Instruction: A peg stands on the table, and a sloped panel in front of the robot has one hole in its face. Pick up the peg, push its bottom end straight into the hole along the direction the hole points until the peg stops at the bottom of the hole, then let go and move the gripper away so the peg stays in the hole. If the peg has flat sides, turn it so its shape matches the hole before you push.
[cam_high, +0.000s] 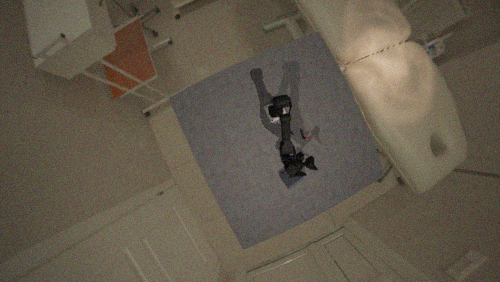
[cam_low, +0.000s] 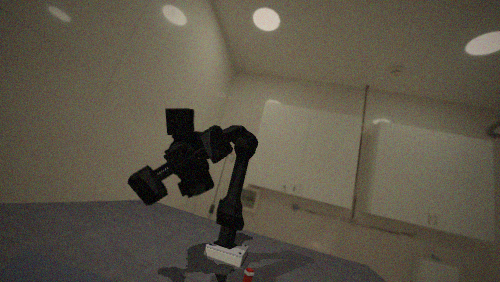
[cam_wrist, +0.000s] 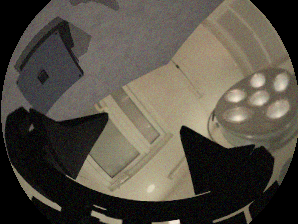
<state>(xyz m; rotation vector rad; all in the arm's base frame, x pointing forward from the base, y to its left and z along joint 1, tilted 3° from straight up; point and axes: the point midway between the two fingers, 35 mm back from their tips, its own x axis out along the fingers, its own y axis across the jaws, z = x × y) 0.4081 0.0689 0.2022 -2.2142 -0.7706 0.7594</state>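
The red peg is 190 mm behind my gripper tip, 180 mm below it and 80 mm to the left of it. Also, from my gripper tip: grey sloped panel: 190 mm below, 90 mm to the right, 50 mm ahead.
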